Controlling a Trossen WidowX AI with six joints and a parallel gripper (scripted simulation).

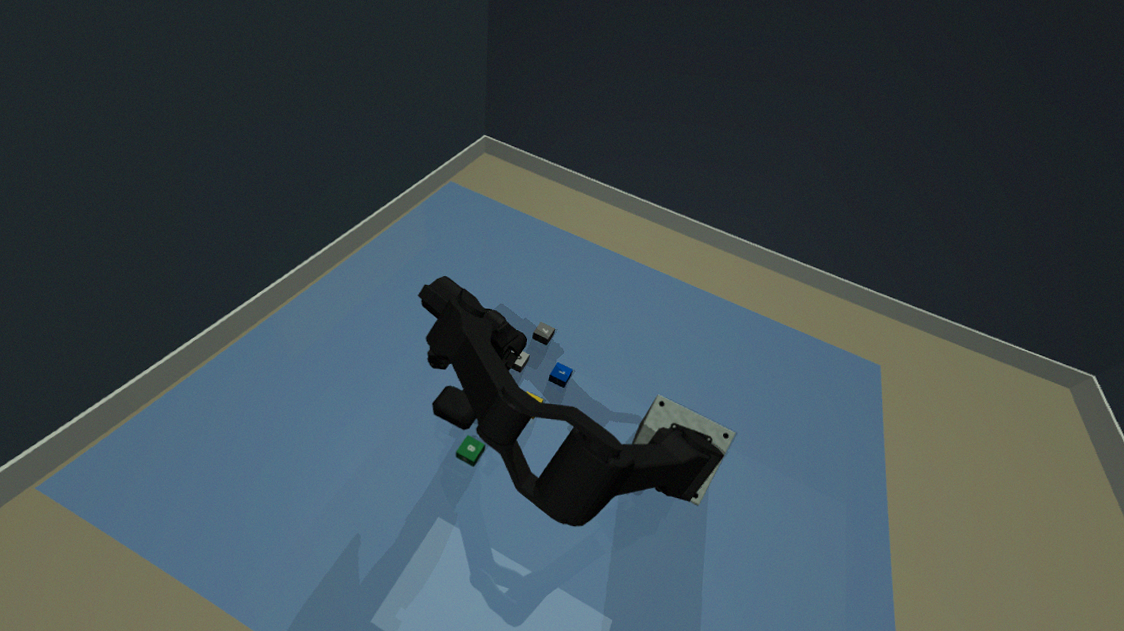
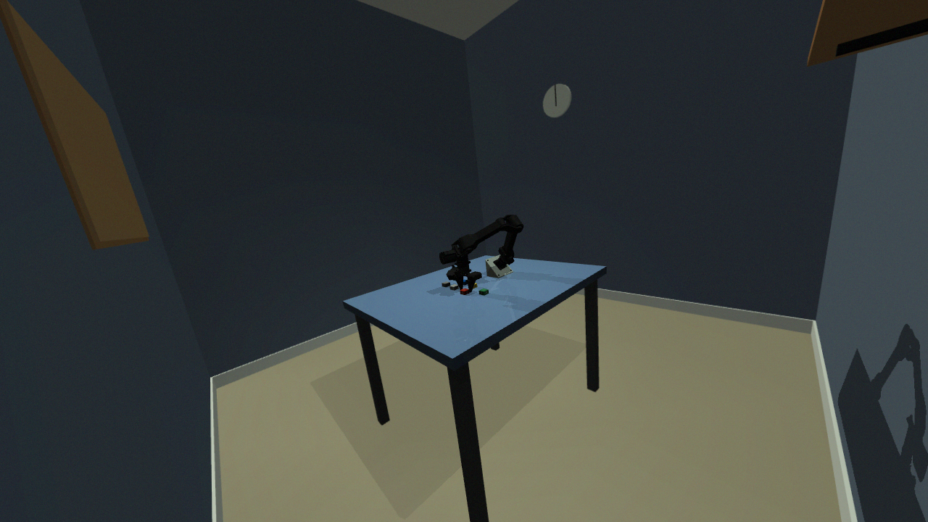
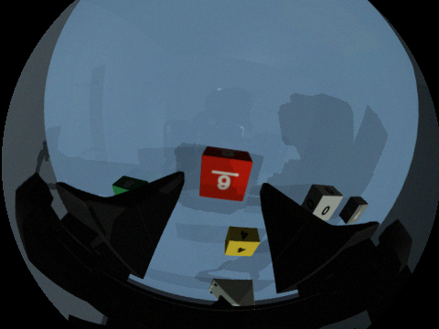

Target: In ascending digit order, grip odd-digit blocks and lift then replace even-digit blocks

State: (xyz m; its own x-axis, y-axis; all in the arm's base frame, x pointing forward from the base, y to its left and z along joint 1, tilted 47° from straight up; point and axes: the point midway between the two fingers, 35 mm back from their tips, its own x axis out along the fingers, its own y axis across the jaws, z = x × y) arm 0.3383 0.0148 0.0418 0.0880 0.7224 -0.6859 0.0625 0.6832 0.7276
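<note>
The red block lies 1 cm ahead of my gripper tip. From my gripper tip the other things lie so: yellow block (8 cm behind, 3 cm to the right); green block (9 cm to the left, 3 cm behind); white block (10 cm to the right, 2 cm behind).
</note>
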